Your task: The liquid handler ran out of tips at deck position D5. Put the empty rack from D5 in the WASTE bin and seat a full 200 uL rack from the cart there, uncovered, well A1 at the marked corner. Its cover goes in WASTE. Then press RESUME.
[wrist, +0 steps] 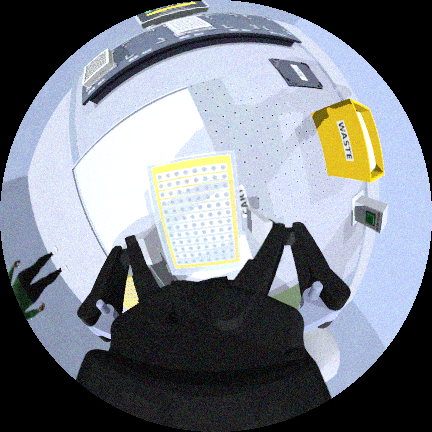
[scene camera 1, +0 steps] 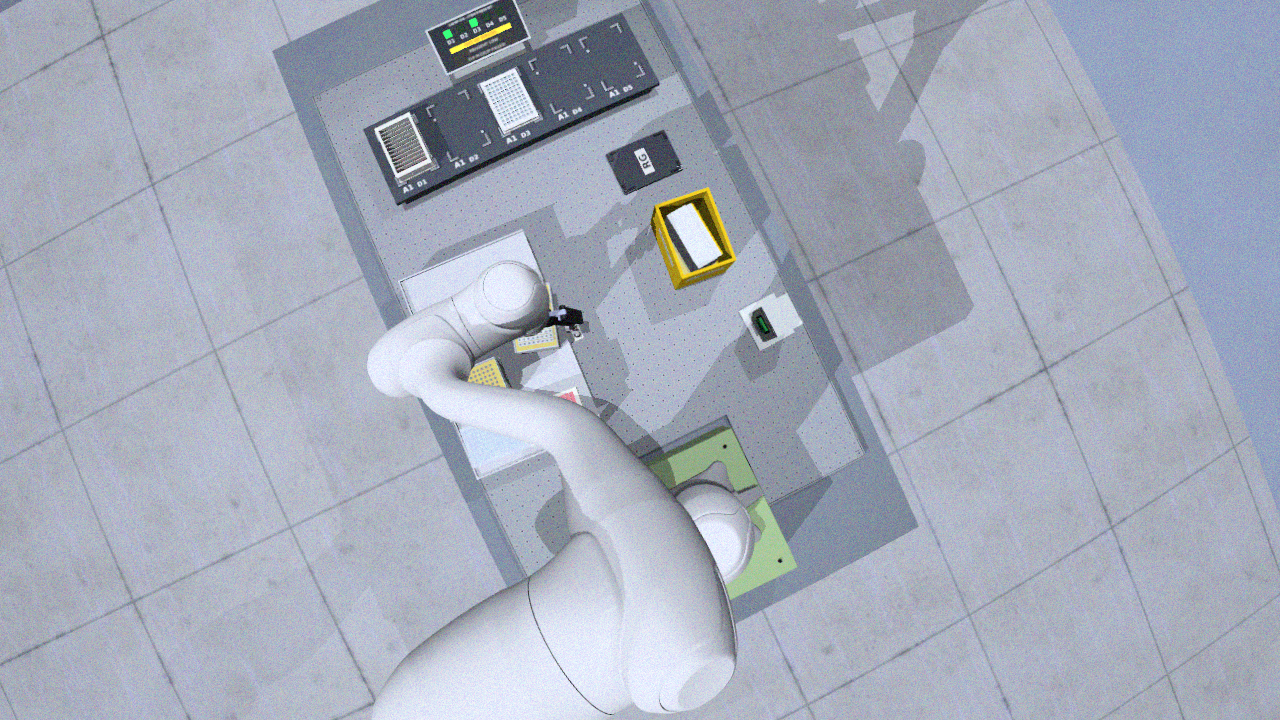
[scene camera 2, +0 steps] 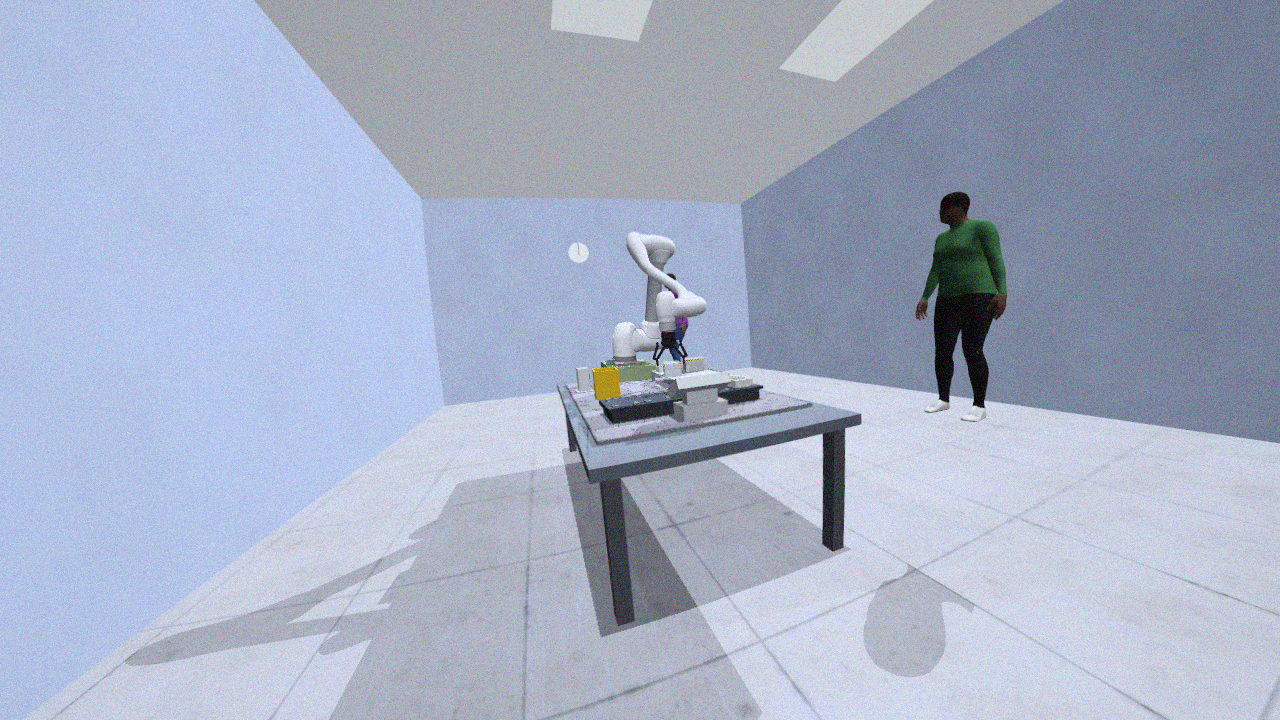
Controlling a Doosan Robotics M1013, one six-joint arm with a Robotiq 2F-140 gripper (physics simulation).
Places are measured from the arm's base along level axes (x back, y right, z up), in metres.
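Pixels of known places: gripper, fingertip midpoint: (wrist: 205, 222); arm's base, link origin: (scene camera 2: 624, 363).
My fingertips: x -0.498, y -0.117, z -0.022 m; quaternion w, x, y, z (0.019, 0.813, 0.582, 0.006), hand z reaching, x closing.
Note:
For each thing: its top centre in the pictures, then the offset to it from my fingertips. "spot": a spot on its surface instead. Level surfaces: height alone.
- white cart tray, top centre: (wrist: 155, 245) (scene camera 1: 499, 353) (scene camera 2: 686, 371) dx +0.002, dy -0.095, dz -0.011 m
- yellow-edged tip rack, top centre: (wrist: 196, 221) (scene camera 1: 531, 317) (scene camera 2: 671, 362) dx -0.022, dy +0.004, dz +0.053 m
- yellow rack, top centre: (wrist: 132, 298) (scene camera 1: 472, 389) (scene camera 2: 693, 358) dx +0.050, dy -0.167, dz +0.053 m
- red rack, top centre: (scene camera 1: 553, 416) dx +0.172, dy -0.053, dz +0.014 m
- dark deck, surface height: dz -0.021 m
- yellow WASTE bin, top centre: (scene camera 1: 695, 232) (wrist: 372, 139) (scene camera 2: 604, 369) dx -0.022, dy +0.373, dz +0.058 m
- RESUME button, top centre: (scene camera 1: 765, 323) (wrist: 373, 219) dx +0.207, dy +0.422, dz +0.018 m
- D1, top centre: (scene camera 1: 402, 145) (scene camera 2: 735, 377) dx -0.490, dy -0.076, dz +0.010 m
- D3, top centre: (scene camera 1: 509, 99) dx -0.482, dy +0.171, dz -0.007 m
- display, surface spot: (scene camera 1: 477, 35) spot: dx -0.620, dy +0.172, dz +0.045 m
- dark RG plate, top centre: (scene camera 1: 644, 160) (wrist: 299, 70) dx -0.240, dy +0.381, dz -0.063 m
My gripper (scene camera 1: 565, 317) (scene camera 2: 670, 362) (wrist: 205, 222) is open and empty above the white cart tray (scene camera 1: 465, 261) (wrist: 145, 130). A yellow-edged tip rack (scene camera 1: 537, 341) (wrist: 196, 210) with a pale, see-through outline around it lies below the fingers; the arm partly hides it in scene camera 1. Another yellow rack (scene camera 1: 486, 373) (wrist: 130, 292) and a red rack (scene camera 1: 570, 394) are partly hidden. D5 on the dark deck (scene camera 1: 572, 76) (wrist: 240, 30) holds no rack. A white rack-like block (scene camera 1: 693, 234) (wrist: 369, 137) lies tilted in the yellow WASTE bin (scene camera 1: 721, 222) (scene camera 2: 605, 383) (wrist: 360, 161). The RESUME button (scene camera 1: 761, 324) (wrist: 370, 217) shows green.
Racks stand at D1 (scene camera 1: 404, 145) (wrist: 97, 66) and D3 (scene camera 1: 510, 100) (wrist: 190, 24). A display (scene camera 1: 477, 35) (wrist: 172, 11) stands behind the deck. A dark RG plate (scene camera 1: 644, 161) (wrist: 298, 73) lies between deck and bin. A person (scene camera 2: 966, 259) stands beyond the table.

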